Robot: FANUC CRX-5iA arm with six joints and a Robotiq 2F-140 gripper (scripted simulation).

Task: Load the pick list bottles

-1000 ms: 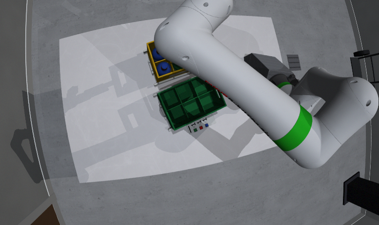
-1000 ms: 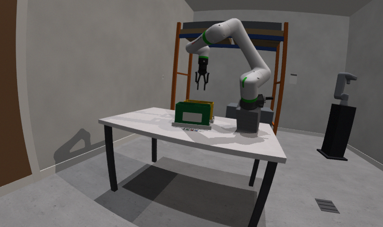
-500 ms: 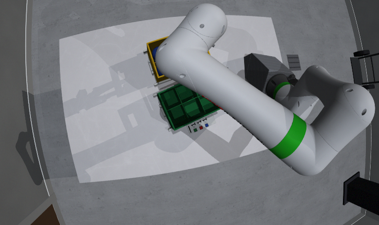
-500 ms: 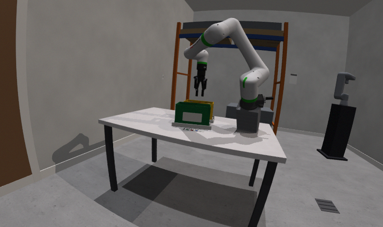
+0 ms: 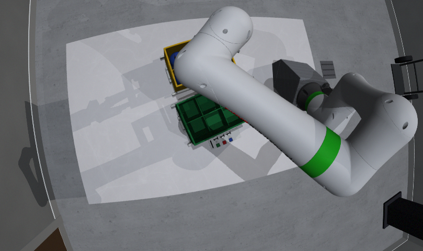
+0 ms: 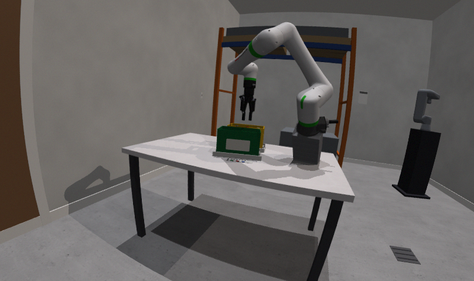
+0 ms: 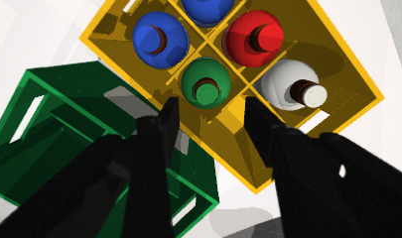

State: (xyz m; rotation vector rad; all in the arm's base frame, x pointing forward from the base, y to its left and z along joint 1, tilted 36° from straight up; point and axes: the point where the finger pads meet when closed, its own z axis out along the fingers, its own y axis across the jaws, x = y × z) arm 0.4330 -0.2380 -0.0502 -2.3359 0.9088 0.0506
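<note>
My gripper is now 160 mm above the green-label bottle. Also, from my hand: yellow crate (40 mm to the right, 170 mm below); then red bottle (10 mm ahead, 90 mm to the right, 160 mm below); then blue-label bottle (90 mm ahead, 80 mm to the right, 160 mm below).
</note>
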